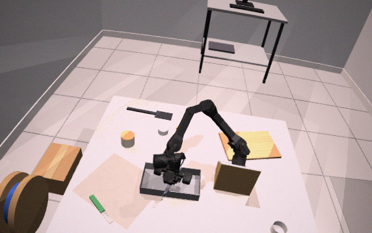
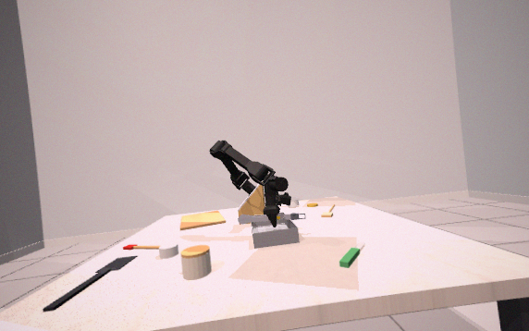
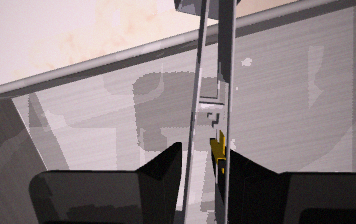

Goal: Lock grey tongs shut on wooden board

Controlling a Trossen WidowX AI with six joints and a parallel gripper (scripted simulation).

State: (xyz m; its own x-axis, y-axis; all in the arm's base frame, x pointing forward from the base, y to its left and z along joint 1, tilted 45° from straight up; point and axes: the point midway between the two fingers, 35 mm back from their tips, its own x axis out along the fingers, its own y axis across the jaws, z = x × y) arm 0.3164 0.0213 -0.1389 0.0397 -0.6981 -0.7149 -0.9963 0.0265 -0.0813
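Now: the grey roasting tin 1 cm ahead of my gripper tip and 2 cm to the right of it. The rest, counted from my gripper tip: white puck 15 cm ahead, 39 cm to the right, 1 cm below; lidded jar 33 cm ahead, 23 cm to the right; green-handled tool 28 cm ahead, 24 cm to the left, 2 cm below.
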